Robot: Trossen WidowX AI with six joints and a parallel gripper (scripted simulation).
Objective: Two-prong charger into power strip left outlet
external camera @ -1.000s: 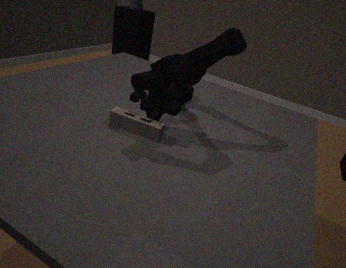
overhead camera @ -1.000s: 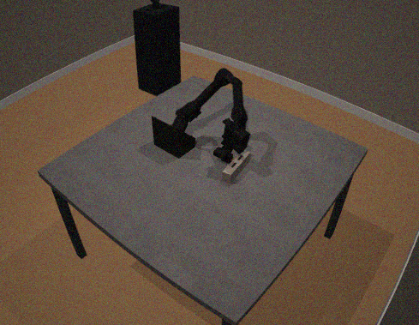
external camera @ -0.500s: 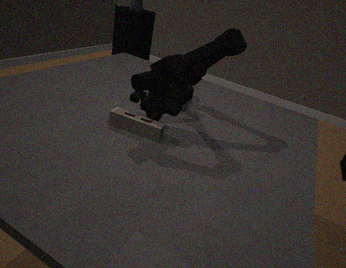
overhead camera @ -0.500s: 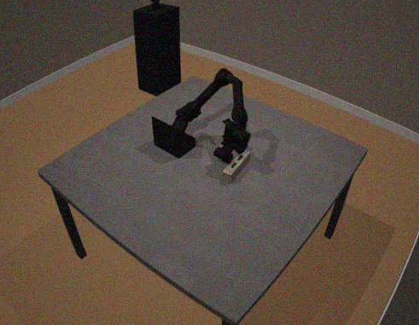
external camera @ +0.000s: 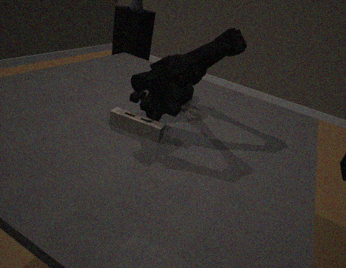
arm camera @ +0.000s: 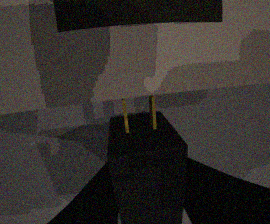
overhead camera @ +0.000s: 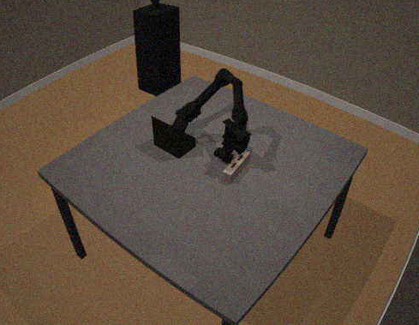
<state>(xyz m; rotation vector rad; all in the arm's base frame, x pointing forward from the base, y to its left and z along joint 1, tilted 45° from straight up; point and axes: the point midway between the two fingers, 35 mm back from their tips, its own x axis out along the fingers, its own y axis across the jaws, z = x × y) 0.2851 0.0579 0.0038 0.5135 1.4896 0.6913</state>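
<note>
My gripper tip is now 20 mm short of the dark charger and 10 mm below it.
</note>
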